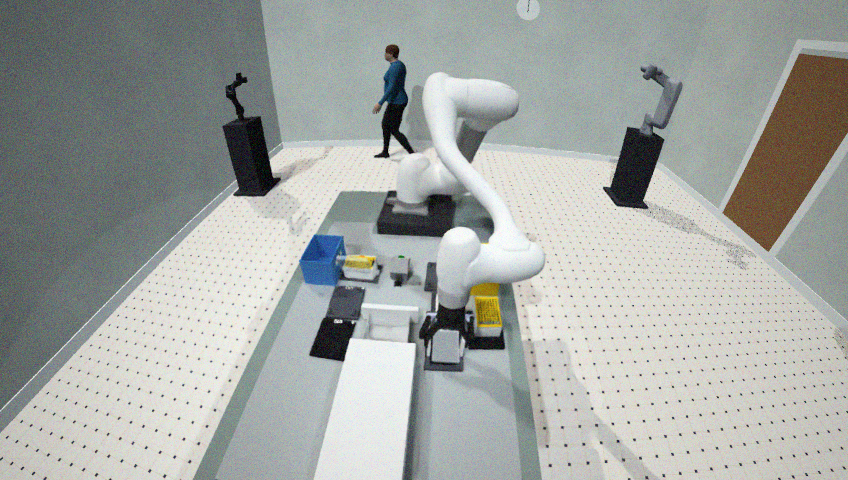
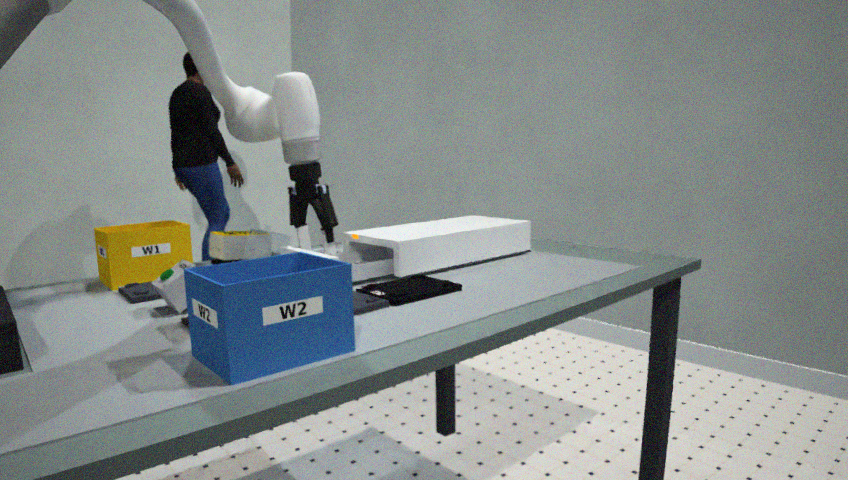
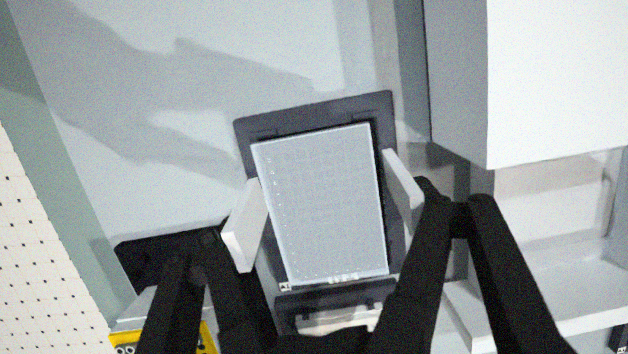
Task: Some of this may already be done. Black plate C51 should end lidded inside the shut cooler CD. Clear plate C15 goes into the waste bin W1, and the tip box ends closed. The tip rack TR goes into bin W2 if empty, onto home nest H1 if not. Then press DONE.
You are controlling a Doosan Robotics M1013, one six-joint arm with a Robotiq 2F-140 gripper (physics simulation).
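Places are measured from the arm's base along level axes (x ahead, y left, z up), in centimetres.
Pixels of known places: gripper, between the fingertips: (image 1: pixel 444 353) (image 3: pixel 322 181); arm's base, origin of its link: (image 1: pixel 411 206).
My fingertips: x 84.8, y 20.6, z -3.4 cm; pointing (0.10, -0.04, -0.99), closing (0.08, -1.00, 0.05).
Note:
For each thing: its top centre in the pictures, then the offset to it from my fingertips. "spot": a spot on its surface instead.
- clear lid, centre of its top: (image 3: pixel 325 217) (image 1: pixel 445 344) dx -2.4, dy +0.2, dz +1.5 cm
- nest N1, centre of its top: (image 3: pixel 329 207) (image 1: pixel 444 347) dx -2.4, dy -0.3, dz -0.2 cm
- pale plate, a spot on its surface: (image 3: pixel 340 320) spot: dx -14.0, dy +0.3, dz +0.4 cm
- yellow-topped rack, centre of its top: (image 2: pixel 239 230) (image 1: pixel 488 309) dx -14.2, dy +13.6, dz +6.4 cm
- yellow-topped box, a spot on its surface: (image 1: pixel 360 270) spot: dx -30.7, dy -33.9, dz +5.3 cm
- bin W2, centre of its top: (image 2: pixel 266 266) (image 1: pixel 321 247) dx -37.1, dy -51.4, dz +10.0 cm
- Yellow bin W1, centre of its top: (image 2: pixel 141 226) (image 1: pixel 482 256) dx -38.0, dy +12.2, dz +10.0 cm
- button box, centre of its top: (image 2: pixel 179 262) (image 1: pixel 400 256) dx -39.4, dy -19.7, dz +6.4 cm
- grey nest, centre of its top: (image 1: pixel 345 300) dx -19.7, dy -37.8, dz -0.2 cm
A black-edged plate under a clear lid (image 1: pixel 445 347) (image 3: pixel 325 215), apparently C51, sits on nest N1 (image 1: pixel 443 366) (image 3: pixel 312 112). My gripper (image 1: pixel 448 337) (image 2: pixel 317 242) (image 3: pixel 322 181) is open and empty, its fingers on either side of the plate's long sides with gaps. The cooler CD (image 1: pixel 365 410) (image 2: pixel 464 242) (image 3: pixel 555 75) has its drawer (image 1: pixel 389 309) (image 3: pixel 550 220) out. A pale plate (image 3: pixel 340 320), perhaps C15, shows partly behind N1. A yellow-topped rack (image 1: pixel 489 312) (image 3: pixel 125 336) stands on a black nest. A yellow-topped box (image 1: pixel 360 270) with a raised clear lid stands beside bin W2 (image 1: pixel 321 264) (image 2: pixel 285 339).
Yellow bin W1 (image 1: pixel 486 289) (image 2: pixel 178 246) is partly behind my arm. The button box (image 1: pixel 400 270) (image 2: pixel 173 290) has a green button. A grey nest (image 1: pixel 346 302) and a black nest or plate (image 1: pixel 332 340) (image 2: pixel 416 287) lie left of the cooler drawer. Two people stand beyond the table.

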